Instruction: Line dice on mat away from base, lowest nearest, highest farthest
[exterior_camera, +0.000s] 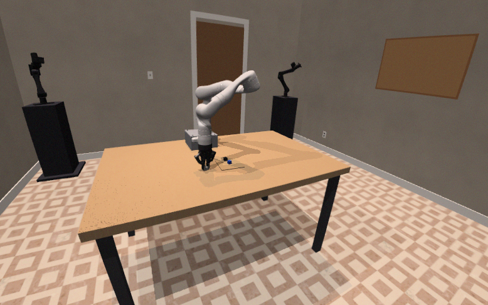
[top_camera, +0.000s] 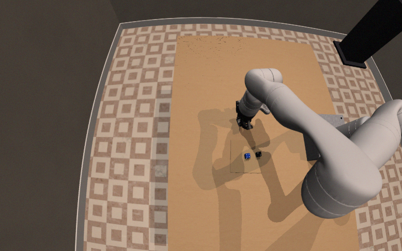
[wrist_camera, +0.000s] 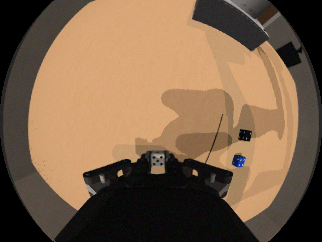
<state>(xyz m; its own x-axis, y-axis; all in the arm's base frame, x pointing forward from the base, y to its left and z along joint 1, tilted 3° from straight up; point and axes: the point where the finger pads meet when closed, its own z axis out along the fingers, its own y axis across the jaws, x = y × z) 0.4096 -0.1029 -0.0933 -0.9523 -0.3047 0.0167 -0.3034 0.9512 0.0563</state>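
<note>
Right now the white die is 10 mm below my hand. The rest, counted from my hand: blue die (150 mm to the left, 20 mm behind, 10 mm below); then mat (150 mm to the left, 20 mm below, 20 mm behind); then black die (150 mm to the left, 80 mm behind, 10 mm below).
</note>
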